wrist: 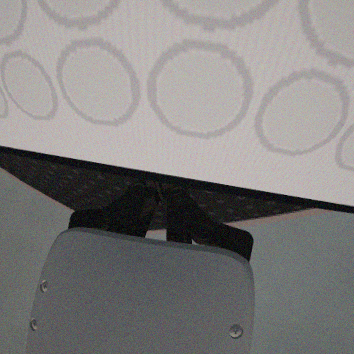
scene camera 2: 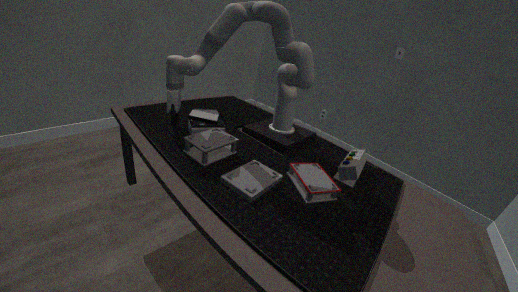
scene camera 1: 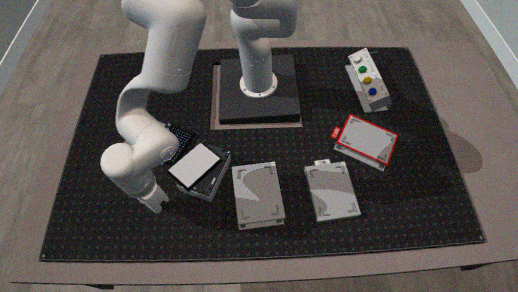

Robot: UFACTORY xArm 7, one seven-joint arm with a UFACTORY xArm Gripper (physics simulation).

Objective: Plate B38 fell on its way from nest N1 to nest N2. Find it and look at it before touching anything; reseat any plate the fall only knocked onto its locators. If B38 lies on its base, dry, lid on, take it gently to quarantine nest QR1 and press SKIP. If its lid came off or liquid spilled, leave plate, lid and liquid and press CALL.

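Places are measured from the arm's base along level axes (x left, y back, z up), in centimetres.
Pixels of known places: gripper, fingertip midpoint: [scene camera 2: 174, 124]; arm's base, origin of the base link: [scene camera 2: 281, 129] [scene camera 1: 258, 84].
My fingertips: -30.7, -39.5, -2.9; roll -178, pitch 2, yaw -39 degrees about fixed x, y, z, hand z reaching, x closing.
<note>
Ahead of a thing's pixels: the offset from my fingertips to its top centre, as dx, dy, dz. "*": to the spot under its first point.
A white-topped plate with a black edge {+10.8, +8.1, +7.7} [scene camera 1: 195, 166] [scene camera 2: 204, 115] lies skewed on a dark device {* +15.4, +1.9, +5.2} [scene camera 1: 212, 187]. In the wrist view a white surface with grey circles {* +7.1, +5.0, +7.7} [wrist: 200, 90] fills the upper part, close by. A black gridded piece {+2.9, +19.0, +1.3} [scene camera 1: 184, 136] lies behind the device, partly hidden by the arm. No B38 label is readable, and I cannot make out any liquid. My gripper [scene camera 1: 161, 204] [wrist: 159, 189] is shut and empty, in front-left of the white-topped plate. The red-rimmed nest {+61.8, +14.8, +4.5} [scene camera 1: 367, 138] [scene camera 2: 315, 178] with a red tag {* +53.6, +20.0, +0.1} [scene camera 1: 335, 132] holds no plate.
A raised grey nest {+27.3, -0.2, +6.2} [scene camera 1: 258, 195] [scene camera 2: 211, 139] stands right of the dark device. A lower grey nest {+48.1, +0.0, +2.6} [scene camera 1: 332, 192] [scene camera 2: 251, 178] with a small white label {* +47.5, +9.7, +0.1} [scene camera 1: 322, 162] is further right. A button box {+68.8, +38.5, +8.3} [scene camera 1: 378, 89] [scene camera 2: 351, 171] with white, green, yellow and blue buttons stands at the back right.
</note>
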